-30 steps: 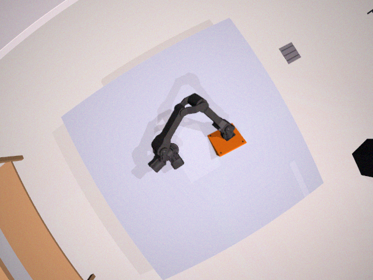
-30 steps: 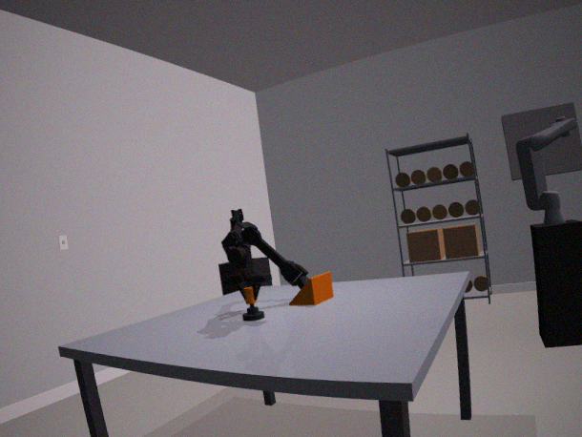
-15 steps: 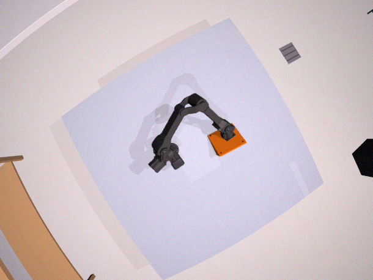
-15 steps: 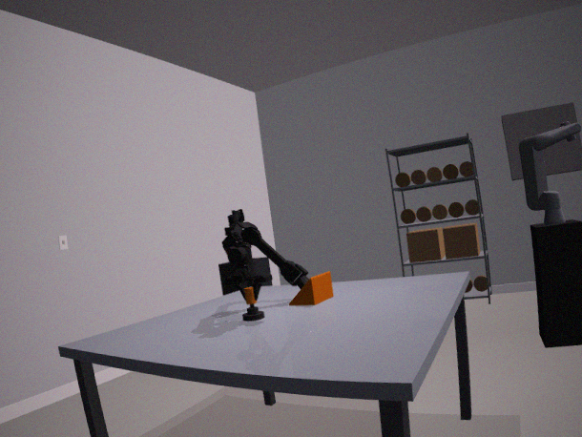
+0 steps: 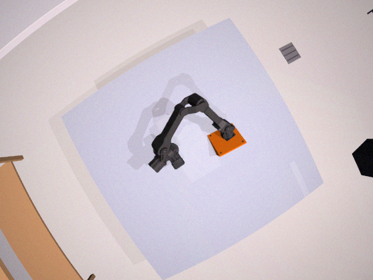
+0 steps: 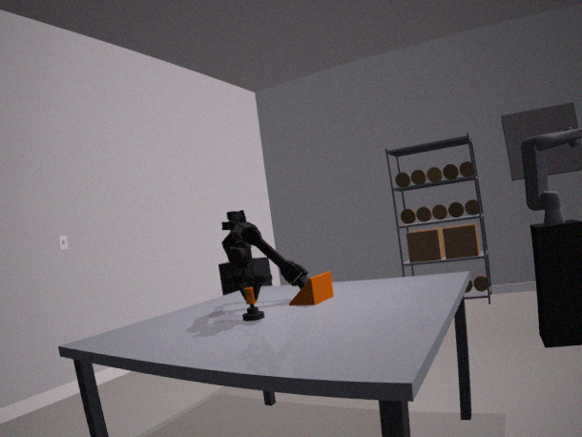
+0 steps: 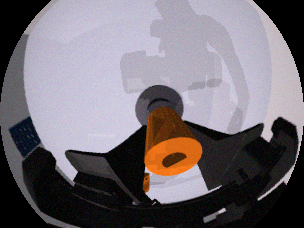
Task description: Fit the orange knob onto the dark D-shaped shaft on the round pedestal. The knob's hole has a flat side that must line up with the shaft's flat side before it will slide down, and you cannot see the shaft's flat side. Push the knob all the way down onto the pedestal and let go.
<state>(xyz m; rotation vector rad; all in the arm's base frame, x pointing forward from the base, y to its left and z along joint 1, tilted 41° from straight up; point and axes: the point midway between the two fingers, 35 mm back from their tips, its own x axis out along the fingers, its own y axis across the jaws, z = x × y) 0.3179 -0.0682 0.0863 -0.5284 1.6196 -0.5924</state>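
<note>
Right now the orange knob is 20 mm above my gripper tip. Round my gripper tip: dark round pedestal: 40 mm below.
</note>
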